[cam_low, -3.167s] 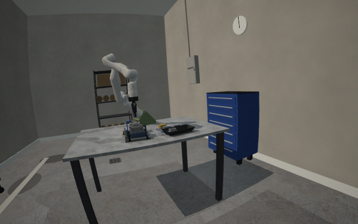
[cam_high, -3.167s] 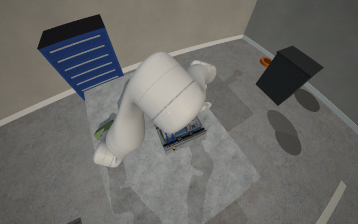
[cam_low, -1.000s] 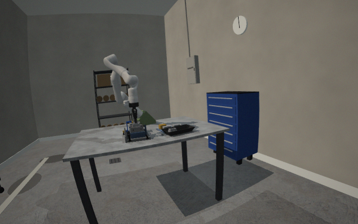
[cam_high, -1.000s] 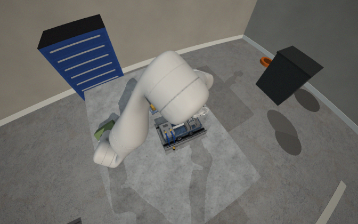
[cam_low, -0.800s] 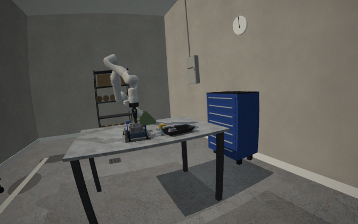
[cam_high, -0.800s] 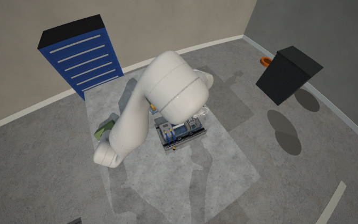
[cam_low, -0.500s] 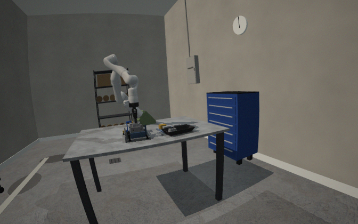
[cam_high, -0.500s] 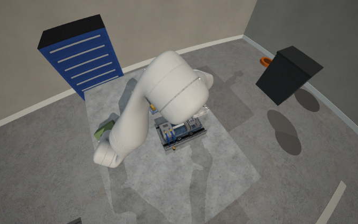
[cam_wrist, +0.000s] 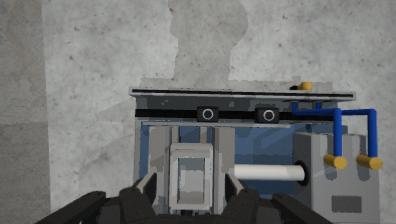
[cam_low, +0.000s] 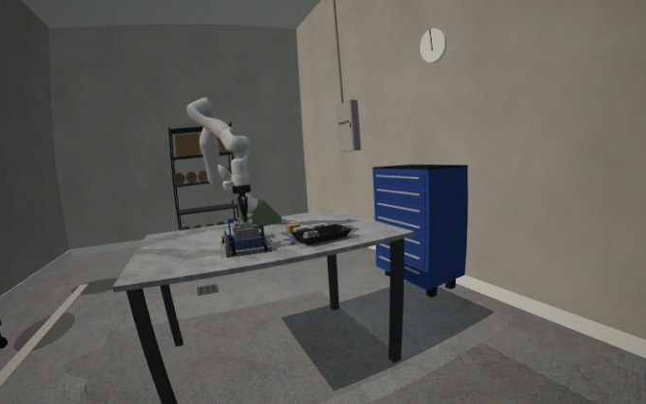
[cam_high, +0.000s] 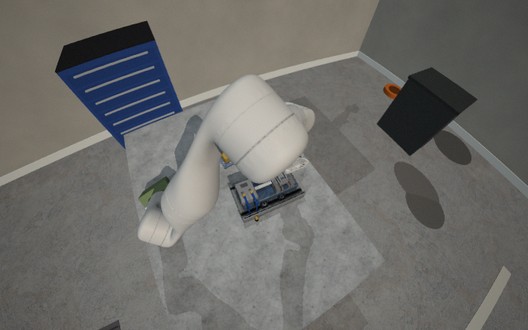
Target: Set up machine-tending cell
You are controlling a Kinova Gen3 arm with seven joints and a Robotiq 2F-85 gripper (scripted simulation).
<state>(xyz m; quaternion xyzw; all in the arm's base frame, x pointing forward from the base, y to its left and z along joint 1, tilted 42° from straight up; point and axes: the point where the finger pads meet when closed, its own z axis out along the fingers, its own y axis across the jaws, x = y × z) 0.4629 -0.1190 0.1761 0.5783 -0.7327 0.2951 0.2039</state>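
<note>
The white rod is 8 cm behind my hand, 2 cm to the left of it and 6 cm below it. Round my hand: brass blank (11 cm behind, 28 cm to the left, 11 cm below); vise (6 cm behind, 2 cm to the left, 10 cm below).
</note>
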